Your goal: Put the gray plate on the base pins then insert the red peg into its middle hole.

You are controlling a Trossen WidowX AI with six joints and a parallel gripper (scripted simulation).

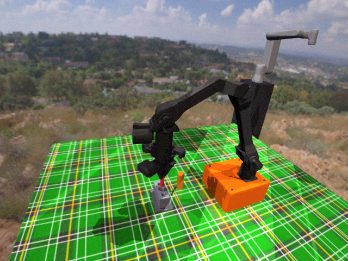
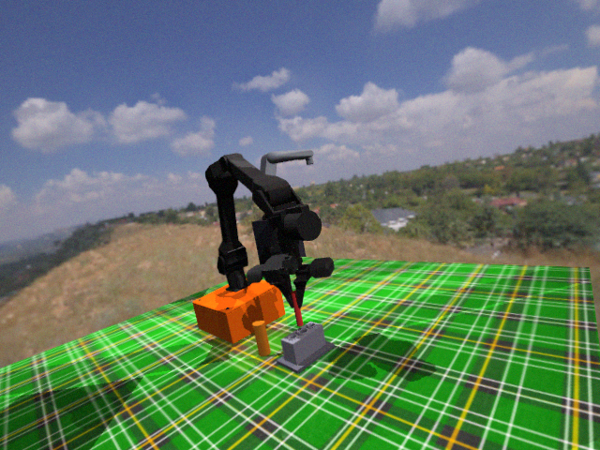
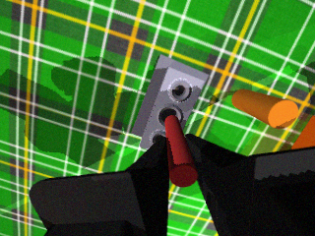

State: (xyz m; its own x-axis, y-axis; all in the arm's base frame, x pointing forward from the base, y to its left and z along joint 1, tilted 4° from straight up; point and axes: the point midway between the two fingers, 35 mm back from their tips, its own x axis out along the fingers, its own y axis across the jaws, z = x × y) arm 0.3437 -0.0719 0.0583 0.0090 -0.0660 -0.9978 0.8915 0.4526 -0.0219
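Right now my gripper tip is 7 cm above the gray plate. Also, from my gripper tip: dark gray base 11 cm below; short brown post 10 cm behind, 8 cm below, 4 cm to the right; red peg right at my gripper tip.
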